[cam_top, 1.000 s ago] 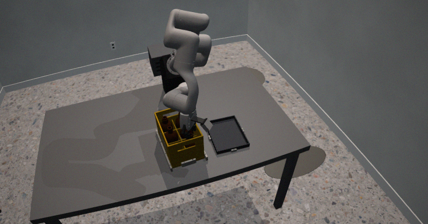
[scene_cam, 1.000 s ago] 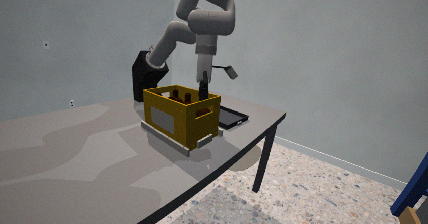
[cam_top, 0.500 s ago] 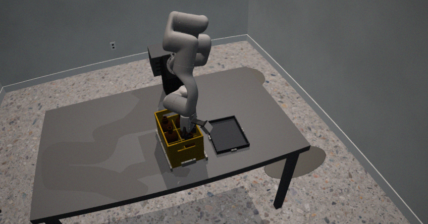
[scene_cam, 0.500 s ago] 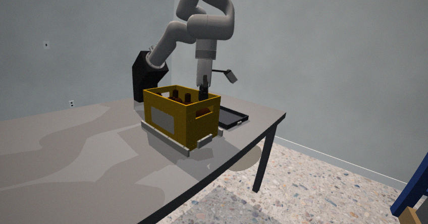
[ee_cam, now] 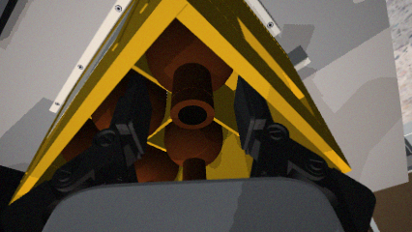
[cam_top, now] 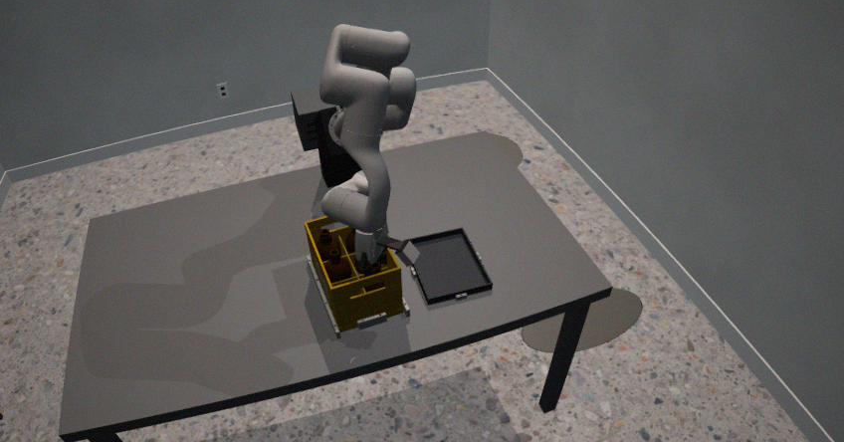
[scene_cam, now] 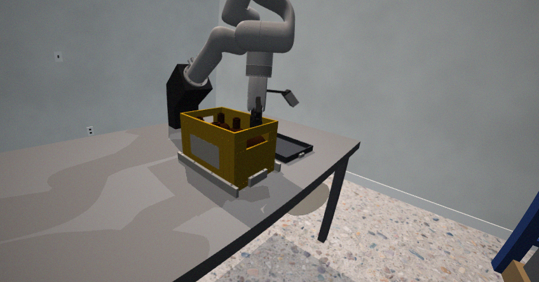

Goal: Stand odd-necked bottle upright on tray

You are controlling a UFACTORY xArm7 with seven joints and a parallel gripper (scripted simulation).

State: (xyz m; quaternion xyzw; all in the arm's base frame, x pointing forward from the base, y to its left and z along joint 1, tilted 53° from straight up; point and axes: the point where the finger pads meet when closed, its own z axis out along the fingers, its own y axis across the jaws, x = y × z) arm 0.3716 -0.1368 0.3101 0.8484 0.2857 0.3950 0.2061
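My gripper is now 100 mm past the yellow crate, 20 mm to the left of it and 70 mm above it. From my hand the other things lie so: black tray: 10 mm behind, 240 mm to the left, 150 mm below.
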